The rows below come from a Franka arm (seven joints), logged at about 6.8 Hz.
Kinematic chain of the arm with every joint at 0, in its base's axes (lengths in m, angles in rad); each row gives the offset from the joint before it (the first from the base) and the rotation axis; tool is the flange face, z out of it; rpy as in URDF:
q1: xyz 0 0 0.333 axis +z
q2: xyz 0 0 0 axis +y
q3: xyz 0 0 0.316 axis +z
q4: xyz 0.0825 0 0 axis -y
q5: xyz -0.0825 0 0.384 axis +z
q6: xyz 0 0 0 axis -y
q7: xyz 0.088 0 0 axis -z
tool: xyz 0 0 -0.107 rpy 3.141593 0 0
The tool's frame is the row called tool.
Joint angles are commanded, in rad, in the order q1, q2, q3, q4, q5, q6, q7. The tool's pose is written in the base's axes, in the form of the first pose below.
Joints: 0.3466, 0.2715, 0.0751, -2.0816, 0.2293, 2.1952, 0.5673
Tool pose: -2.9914 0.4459 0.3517 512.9 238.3 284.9
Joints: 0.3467, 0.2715, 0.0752, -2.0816, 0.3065, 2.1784, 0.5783
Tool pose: -2.9258 0.5256 0.4125 510.2 240.8 284.4
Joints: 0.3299, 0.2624, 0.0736, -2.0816, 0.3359, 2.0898, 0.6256
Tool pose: -2.8993 0.6293 0.5426 503.6 232.2 284.6
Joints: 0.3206, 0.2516, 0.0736, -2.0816, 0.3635, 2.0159, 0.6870
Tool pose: -2.8670 0.7366 0.6523 496.5 228.7 287.4
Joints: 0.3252, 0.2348, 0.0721, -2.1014, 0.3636, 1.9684, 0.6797
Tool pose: -2.8788 0.7139 0.7226 484.0 227.7 286.8
